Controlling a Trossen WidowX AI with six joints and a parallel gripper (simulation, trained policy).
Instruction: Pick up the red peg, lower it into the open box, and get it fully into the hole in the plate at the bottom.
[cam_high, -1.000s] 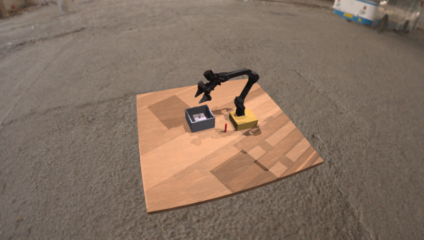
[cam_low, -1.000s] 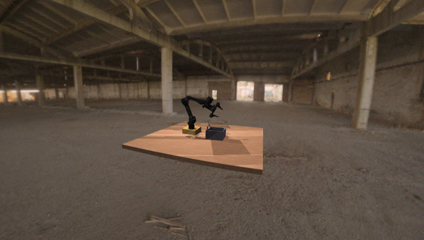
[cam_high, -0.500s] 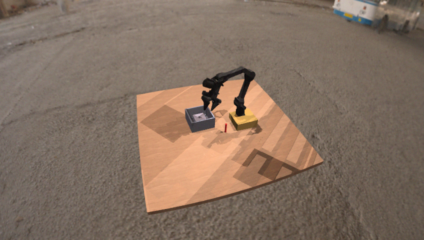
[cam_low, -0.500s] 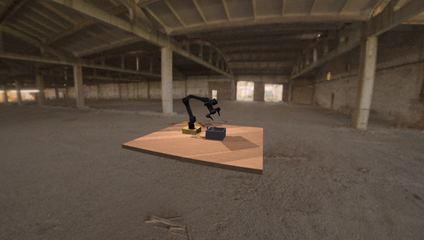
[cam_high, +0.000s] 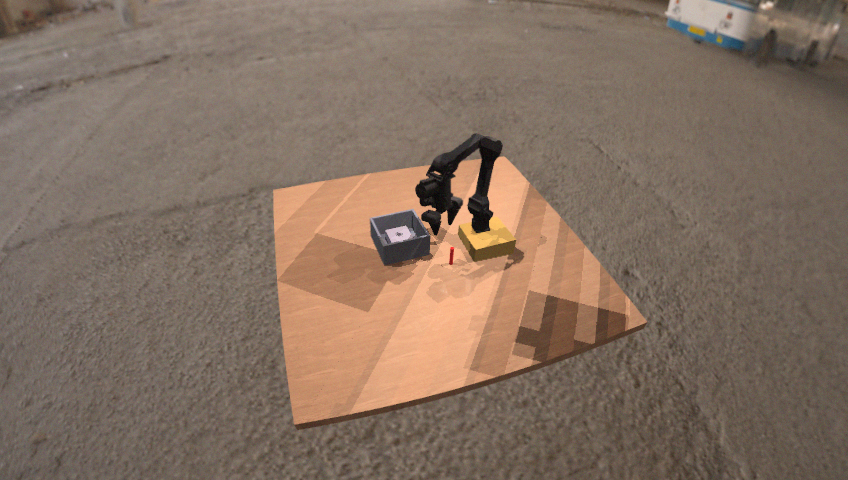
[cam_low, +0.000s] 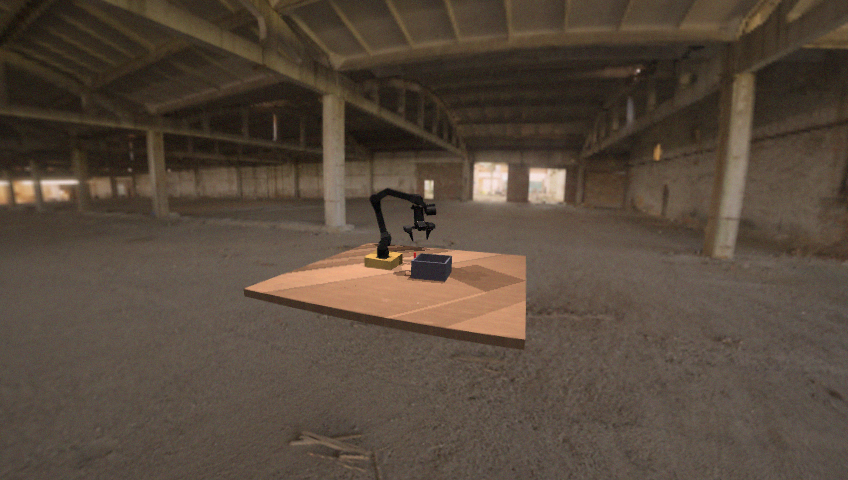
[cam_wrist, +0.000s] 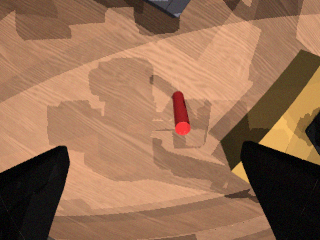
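The red peg is 40 mm behind my gripper tip, 10 mm to the left of it and 120 mm below it. Round my gripper tip: grey box (140 mm ahead, 140 mm to the right, 140 mm below); plate (140 mm ahead, 140 mm to the right, 120 mm below).
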